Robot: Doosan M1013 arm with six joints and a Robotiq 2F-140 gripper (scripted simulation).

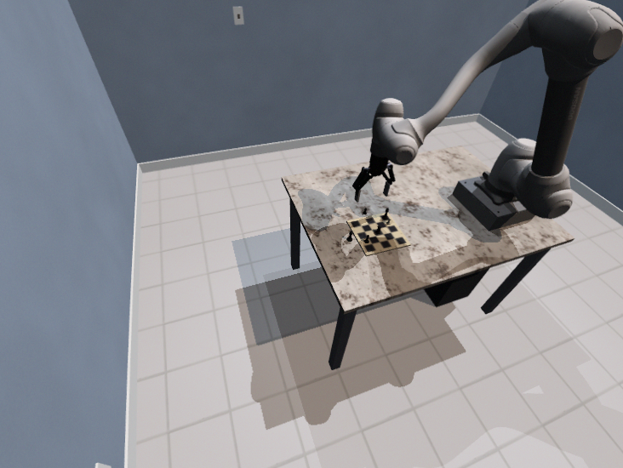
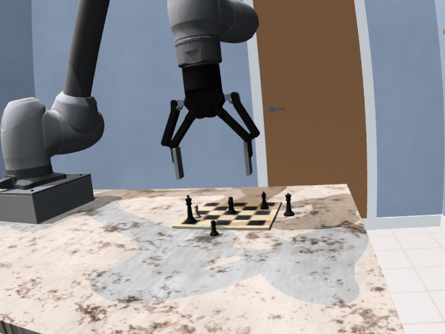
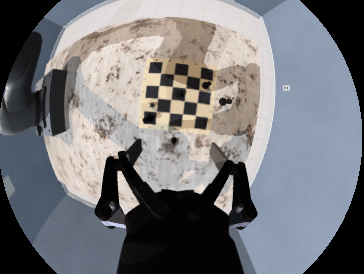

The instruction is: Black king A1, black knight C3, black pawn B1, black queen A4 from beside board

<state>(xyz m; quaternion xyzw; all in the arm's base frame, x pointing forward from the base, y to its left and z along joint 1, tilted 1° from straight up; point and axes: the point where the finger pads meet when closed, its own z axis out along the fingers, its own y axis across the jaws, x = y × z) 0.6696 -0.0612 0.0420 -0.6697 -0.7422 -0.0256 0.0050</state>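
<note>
The black pawn is 20 mm to the right of my hand and 110 mm below it. The rest, counted from my hand: black king 80 mm behind, 30 mm to the left, 90 mm below; small chessboard 10 mm behind, 110 mm to the left, 120 mm below; white pawn 80 mm behind, 70 mm to the left, 110 mm below.
</note>
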